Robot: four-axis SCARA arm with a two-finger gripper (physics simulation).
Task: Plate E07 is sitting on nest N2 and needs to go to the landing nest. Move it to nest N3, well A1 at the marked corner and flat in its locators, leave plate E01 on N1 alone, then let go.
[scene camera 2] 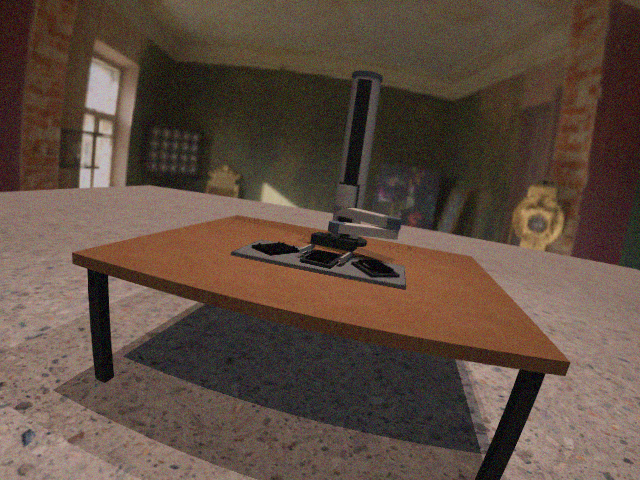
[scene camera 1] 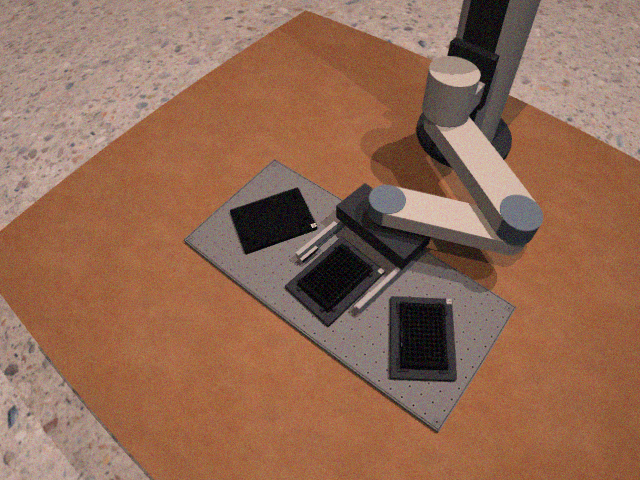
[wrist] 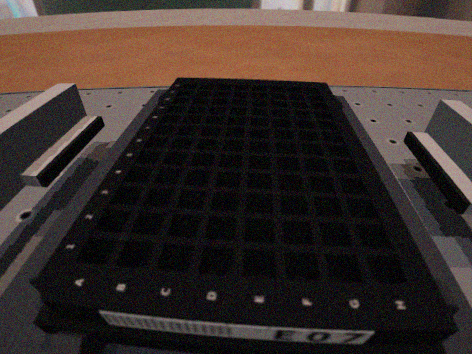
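Observation:
Black plate E07 [scene camera 1: 336,273] [scene camera 2: 321,257] [wrist: 240,202] sits in the middle nest [scene camera 1: 328,316] and looks level. Its well A1 is at the near left in the wrist view, matching the nest's white corner mark [scene camera 1: 381,270]. My gripper [scene camera 1: 328,284] [wrist: 251,109] is open, its fingers apart from the plate's long sides, with a gap on each side. Another plate [scene camera 1: 422,335] [scene camera 2: 374,266], its label unreadable, sits in the right nest [scene camera 1: 394,343]. A black nest [scene camera 1: 271,219] [scene camera 2: 273,248] at the left shows no wells. Nest numbers are unreadable.
All three nests stand on a grey perforated board [scene camera 1: 361,351] [scene camera 2: 310,268] on an orange-brown table [scene camera 1: 155,310] [scene camera 2: 206,279]. The arm's column [scene camera 1: 509,67] [scene camera 2: 369,134] rises behind the board. The folded arm links [scene camera 1: 439,214] reach over the board's back edge.

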